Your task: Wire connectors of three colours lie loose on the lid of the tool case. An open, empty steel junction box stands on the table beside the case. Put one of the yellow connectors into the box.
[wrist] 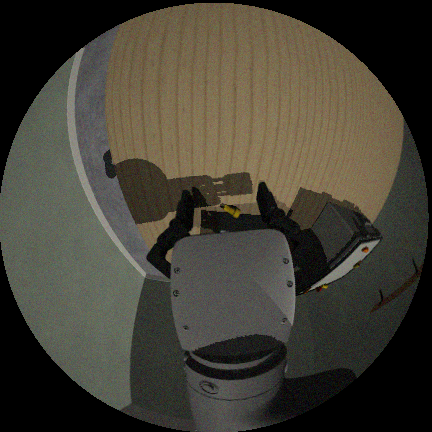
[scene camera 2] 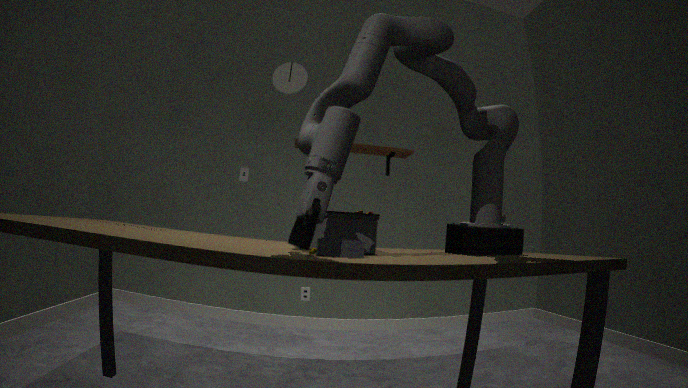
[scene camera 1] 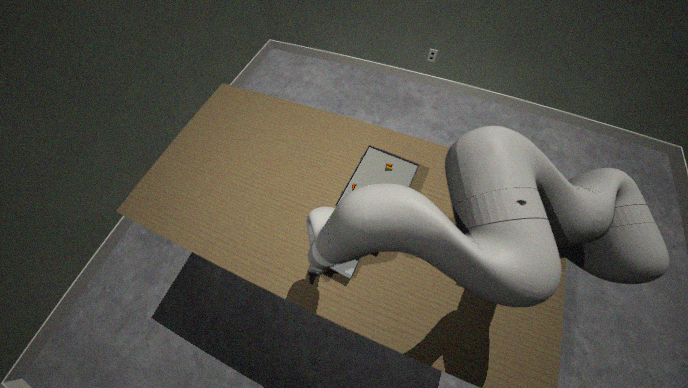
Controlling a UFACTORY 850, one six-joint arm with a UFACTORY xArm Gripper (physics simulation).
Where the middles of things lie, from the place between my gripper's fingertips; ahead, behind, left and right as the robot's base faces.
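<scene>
The steel junction box [scene camera 2: 335,247] has my hand 90 mm past it and 60 mm to the left of it. As for the tool case [scene camera 1: 371,169], I find it 40 mm above my hand, and it is also 360 mm to the right of my hand and 50 mm behind it.
</scene>
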